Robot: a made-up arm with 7 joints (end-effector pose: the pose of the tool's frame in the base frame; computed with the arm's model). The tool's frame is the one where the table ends. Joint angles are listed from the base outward.
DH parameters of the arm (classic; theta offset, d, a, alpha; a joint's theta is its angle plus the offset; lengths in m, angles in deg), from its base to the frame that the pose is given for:
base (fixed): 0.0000 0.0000 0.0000 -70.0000
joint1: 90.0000 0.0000 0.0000 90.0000
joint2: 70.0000 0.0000 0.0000 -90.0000
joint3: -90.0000 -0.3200 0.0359 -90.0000
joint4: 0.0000 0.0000 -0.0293 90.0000
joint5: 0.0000 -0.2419 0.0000 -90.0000
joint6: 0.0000 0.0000 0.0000 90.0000
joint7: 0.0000 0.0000 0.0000 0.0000
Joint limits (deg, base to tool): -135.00..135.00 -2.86..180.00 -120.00..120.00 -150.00..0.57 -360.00..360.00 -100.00..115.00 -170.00..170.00
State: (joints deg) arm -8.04 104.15 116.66 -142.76 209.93 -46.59 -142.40
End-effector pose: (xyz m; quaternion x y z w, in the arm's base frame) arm -0.1148 0.1008 0.2000 -0.2777 0.9319 0.1608 0.1690
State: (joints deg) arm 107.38 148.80 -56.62 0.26 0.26 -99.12 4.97
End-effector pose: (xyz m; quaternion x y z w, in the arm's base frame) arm 0.3316 0.4507 0.0502 -0.2878 0.5855 -0.6198 0.4360
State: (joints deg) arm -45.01 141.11 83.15 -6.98 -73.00 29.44 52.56
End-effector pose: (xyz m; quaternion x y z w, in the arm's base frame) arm -0.2247 0.3571 0.3755 0.5723 -0.5479 0.6095 0.0279
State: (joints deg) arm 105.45 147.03 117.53 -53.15 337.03 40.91 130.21
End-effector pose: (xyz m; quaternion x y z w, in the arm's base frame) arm 0.4542 0.2683 0.0722 0.1148 -0.8233 0.2947 0.4714
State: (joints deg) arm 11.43 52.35 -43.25 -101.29 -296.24 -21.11 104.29
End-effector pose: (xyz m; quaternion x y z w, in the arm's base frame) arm 0.1284 0.1333 -0.3665 -0.6020 -0.1148 0.6270 0.4810
